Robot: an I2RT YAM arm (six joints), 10 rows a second.
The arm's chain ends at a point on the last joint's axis. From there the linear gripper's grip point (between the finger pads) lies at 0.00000 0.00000 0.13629 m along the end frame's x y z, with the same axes.
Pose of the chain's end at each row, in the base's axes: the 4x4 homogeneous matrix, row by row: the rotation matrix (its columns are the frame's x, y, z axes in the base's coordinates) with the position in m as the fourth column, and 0 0 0 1 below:
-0.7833 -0.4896 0.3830 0.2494; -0.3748 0.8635 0.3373 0.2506; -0.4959 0.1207 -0.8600 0.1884; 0 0 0 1
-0.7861 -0.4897 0.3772 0.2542; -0.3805 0.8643 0.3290 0.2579; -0.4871 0.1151 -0.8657 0.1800; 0 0 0 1
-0.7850 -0.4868 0.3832 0.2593; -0.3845 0.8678 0.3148 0.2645; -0.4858 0.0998 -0.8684 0.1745; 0 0 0 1
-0.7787 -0.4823 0.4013 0.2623; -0.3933 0.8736 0.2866 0.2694; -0.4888 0.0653 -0.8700 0.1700; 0 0 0 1
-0.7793 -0.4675 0.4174 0.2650; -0.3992 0.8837 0.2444 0.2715; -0.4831 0.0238 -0.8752 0.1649; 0 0 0 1
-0.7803 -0.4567 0.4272 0.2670; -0.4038 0.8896 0.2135 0.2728; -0.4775 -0.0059 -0.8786 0.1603; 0 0 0 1
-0.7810 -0.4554 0.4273 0.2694; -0.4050 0.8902 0.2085 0.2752; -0.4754 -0.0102 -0.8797 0.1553; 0 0 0 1
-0.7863 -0.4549 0.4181 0.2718; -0.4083 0.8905 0.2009 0.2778; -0.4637 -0.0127 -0.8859 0.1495; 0 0 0 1
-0.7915 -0.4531 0.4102 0.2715; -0.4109 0.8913 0.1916 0.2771; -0.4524 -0.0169 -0.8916 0.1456; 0 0 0 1
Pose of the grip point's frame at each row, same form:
-0.7833 -0.4896 0.3830 0.3016; -0.3748 0.8635 0.3373 0.2966; -0.4959 0.1207 -0.8600 0.0712; 0 0 0 1
-0.7861 -0.4897 0.3772 0.3056; -0.3805 0.8643 0.3290 0.3027; -0.4871 0.1151 -0.8657 0.0620; 0 0 0 1
-0.7850 -0.4868 0.3832 0.3115; -0.3845 0.8678 0.3148 0.3074; -0.4858 0.0998 -0.8684 0.0561; 0 0 0 1
-0.7787 -0.4823 0.4013 0.3170; -0.3933 0.8736 0.2866 0.3085; -0.4888 0.0653 -0.8700 0.0514; 0 0 0 1
-0.7793 -0.4675 0.4174 0.3219; -0.3992 0.8837 0.2444 0.3048; -0.4831 0.0238 -0.8752 0.0456; 0 0 0 1
-0.7803 -0.4567 0.4272 0.3252; -0.4038 0.8896 0.2135 0.3019; -0.4775 -0.0059 -0.8786 0.0406; 0 0 0 1
-0.7810 -0.4554 0.4273 0.3276; -0.4050 0.8902 0.2085 0.3036; -0.4754 -0.0102 -0.8797 0.0354; 0 0 0 1
-0.7863 -0.4549 0.4181 0.3288; -0.4083 0.8905 0.2009 0.3052; -0.4637 -0.0127 -0.8859 0.0288; 0 0 0 1
-0.7915 -0.4531 0.4102 0.3274; -0.4109 0.8913 0.1916 0.3032; -0.4524 -0.0169 -0.8916 0.0241; 0 0 0 1

